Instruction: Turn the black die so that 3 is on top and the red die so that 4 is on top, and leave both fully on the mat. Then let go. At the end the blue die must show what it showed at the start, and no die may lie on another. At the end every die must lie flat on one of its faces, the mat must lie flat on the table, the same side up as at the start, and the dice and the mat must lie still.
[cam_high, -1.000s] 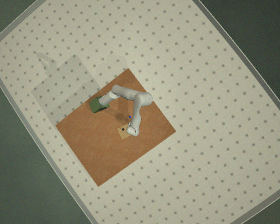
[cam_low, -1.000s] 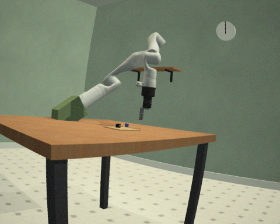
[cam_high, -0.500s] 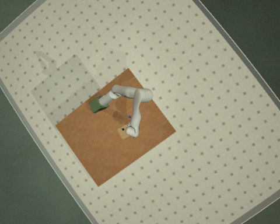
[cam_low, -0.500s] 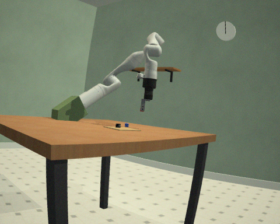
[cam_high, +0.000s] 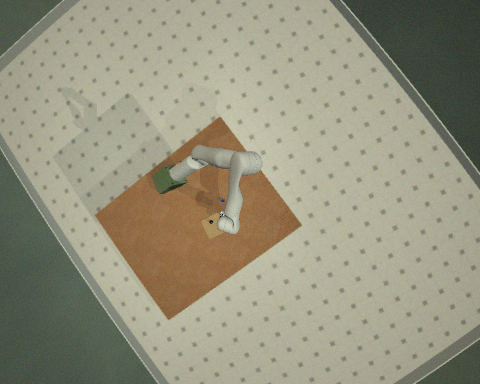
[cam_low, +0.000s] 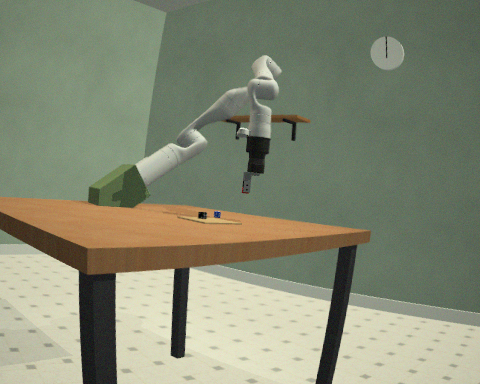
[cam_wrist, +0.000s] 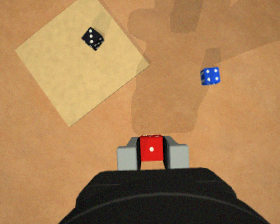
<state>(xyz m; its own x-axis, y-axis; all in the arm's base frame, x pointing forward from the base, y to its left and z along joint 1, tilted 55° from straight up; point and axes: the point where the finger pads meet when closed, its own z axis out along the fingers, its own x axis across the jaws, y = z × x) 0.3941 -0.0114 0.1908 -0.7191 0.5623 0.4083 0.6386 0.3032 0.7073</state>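
My hand is 110 mm past the blue die and 100 mm above it. Also, from my hand: tan mat (150 mm to the right, 110 mm below, 10 mm behind); then black die (150 mm to the right, 100 mm below, 40 mm behind); then red die (10 mm below).
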